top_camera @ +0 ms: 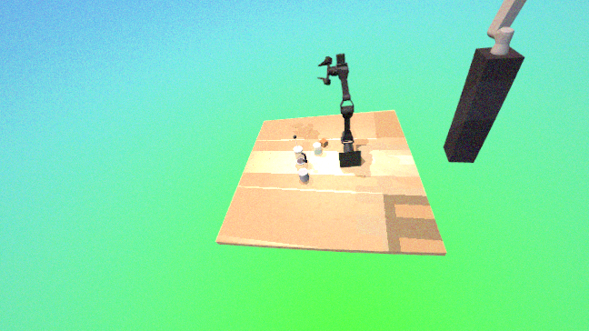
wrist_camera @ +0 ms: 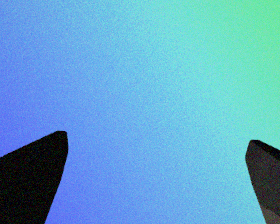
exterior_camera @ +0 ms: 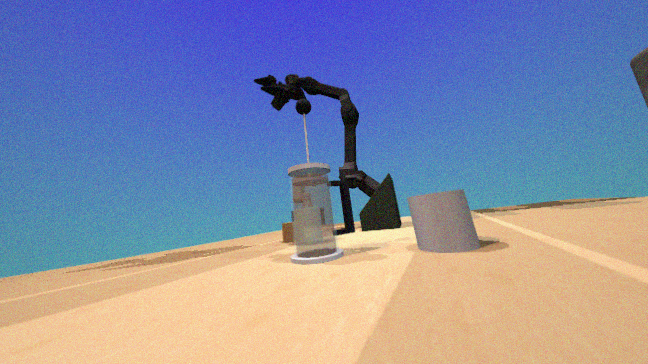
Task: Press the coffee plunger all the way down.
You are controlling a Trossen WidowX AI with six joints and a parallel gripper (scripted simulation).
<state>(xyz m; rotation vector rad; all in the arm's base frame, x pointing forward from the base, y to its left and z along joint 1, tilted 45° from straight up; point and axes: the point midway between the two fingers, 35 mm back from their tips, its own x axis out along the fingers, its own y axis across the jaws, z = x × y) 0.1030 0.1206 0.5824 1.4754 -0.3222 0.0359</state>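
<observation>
Now: gripper tip 14 cm short of the coffee press, 34 cm to the right of it and 46 cm above it. Round my gripper tip: small brown block (1 cm behind, 14 cm to the left, 56 cm below).
</observation>
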